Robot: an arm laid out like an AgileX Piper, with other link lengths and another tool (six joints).
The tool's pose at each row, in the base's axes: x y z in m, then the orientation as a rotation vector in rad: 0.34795, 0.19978, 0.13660, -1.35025, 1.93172, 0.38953; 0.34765, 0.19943, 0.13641, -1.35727, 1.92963, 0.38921; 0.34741, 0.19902, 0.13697, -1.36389, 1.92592, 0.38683; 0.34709, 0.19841, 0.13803, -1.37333, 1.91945, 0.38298; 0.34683, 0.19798, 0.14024, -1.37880, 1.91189, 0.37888; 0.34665, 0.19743, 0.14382, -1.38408, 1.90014, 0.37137; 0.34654, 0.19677, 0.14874, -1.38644, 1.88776, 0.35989; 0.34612, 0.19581, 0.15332, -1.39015, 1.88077, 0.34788; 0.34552, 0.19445, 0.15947, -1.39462, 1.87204, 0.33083; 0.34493, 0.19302, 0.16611, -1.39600, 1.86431, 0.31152; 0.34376, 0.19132, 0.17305, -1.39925, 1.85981, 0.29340; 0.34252, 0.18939, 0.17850, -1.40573, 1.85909, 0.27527
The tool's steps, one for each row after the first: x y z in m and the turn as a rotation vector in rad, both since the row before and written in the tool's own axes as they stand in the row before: 0.00043, 0.00016, -0.00020, -0.00297, 0.00165, -0.00479; -0.00008, -0.00003, -0.00073, -0.00109, 0.00092, -0.00603; -0.00028, -0.00012, -0.00123, -0.00103, 0.00061, -0.00932; -0.00122, -0.00030, -0.00188, 0.00141, -0.00186, -0.00791; -0.00212, -0.00067, -0.00286, 0.00459, -0.00391, -0.01100; -0.00301, -0.00107, -0.00380, 0.00880, -0.00430, -0.01107; -0.00252, -0.00090, -0.00386, 0.00721, 0.00053, -0.00920; -0.00332, -0.00126, -0.00524, 0.01037, 0.00138, -0.01207; -0.00359, -0.00150, -0.00560, 0.01322, 0.00169, -0.01069; -0.00353, -0.00127, -0.00619, 0.01065, 0.00456, -0.00967; -0.00228, -0.00101, -0.00536, 0.00792, 0.00881, -0.00946
